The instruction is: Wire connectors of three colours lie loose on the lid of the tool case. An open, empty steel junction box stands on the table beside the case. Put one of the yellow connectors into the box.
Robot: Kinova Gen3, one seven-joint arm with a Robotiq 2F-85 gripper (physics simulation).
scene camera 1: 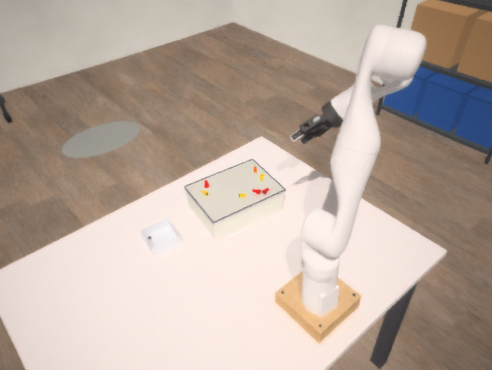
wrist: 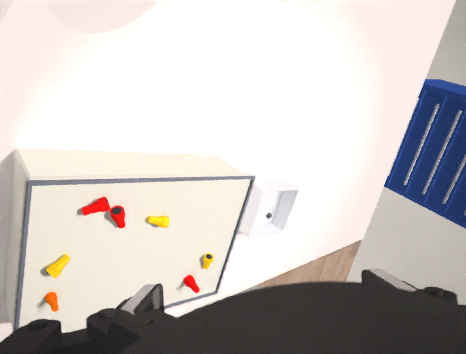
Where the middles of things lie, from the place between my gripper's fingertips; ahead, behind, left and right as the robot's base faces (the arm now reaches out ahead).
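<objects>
The tool case (scene camera 1: 222, 212) is in my sight, 320 mm below my hand, 120 mm to the left of it and 180 mm ahead of it.
</objects>
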